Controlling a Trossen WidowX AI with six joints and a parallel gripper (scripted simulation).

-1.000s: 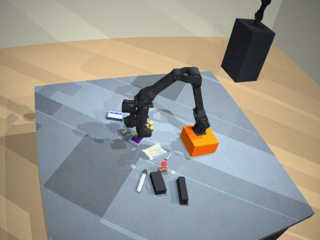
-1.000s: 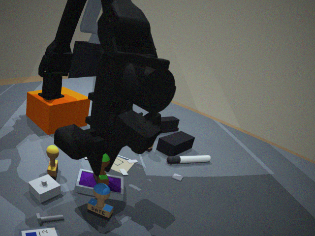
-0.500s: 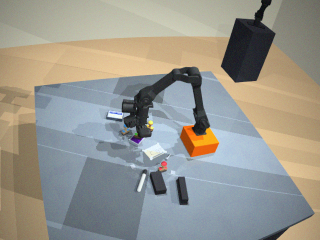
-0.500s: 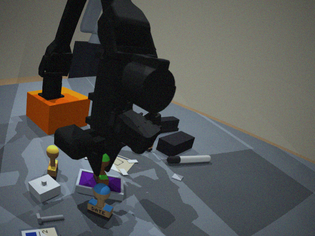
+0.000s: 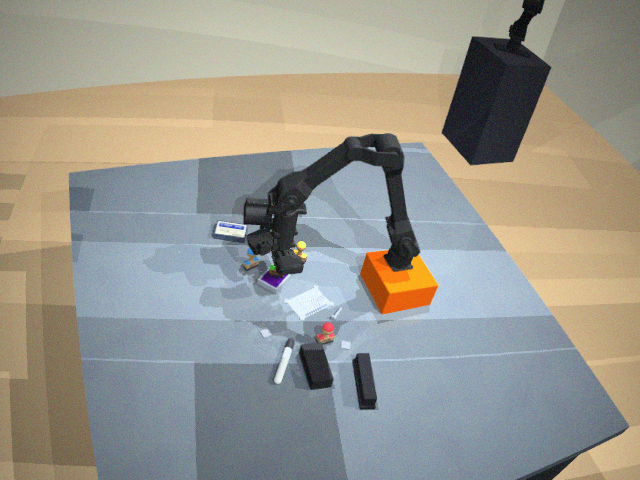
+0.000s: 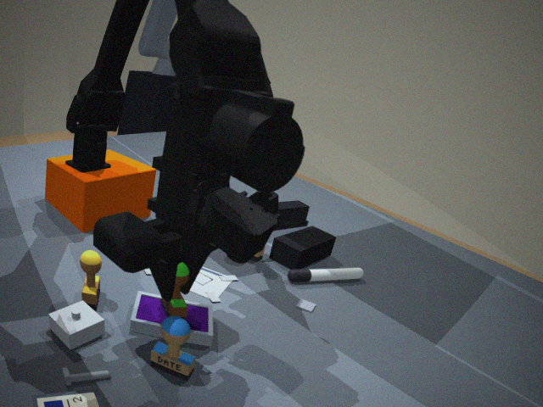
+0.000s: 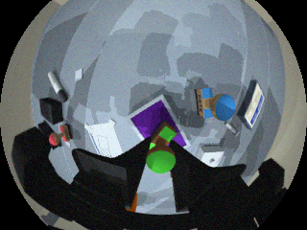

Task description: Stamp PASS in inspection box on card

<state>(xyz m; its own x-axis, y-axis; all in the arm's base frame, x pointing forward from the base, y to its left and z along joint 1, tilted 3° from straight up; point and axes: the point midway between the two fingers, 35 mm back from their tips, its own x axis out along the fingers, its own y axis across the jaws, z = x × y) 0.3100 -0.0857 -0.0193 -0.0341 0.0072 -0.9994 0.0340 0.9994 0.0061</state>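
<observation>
Now: the purple ink pad 30 mm below my gripper tip. From my gripper tip the other things lie so: green stamp right at my gripper tip; then blue date stamp 60 mm to the right, 50 mm ahead, 20 mm below; then yellow-knobbed stamp 90 mm behind, 60 mm to the right, 20 mm below.
</observation>
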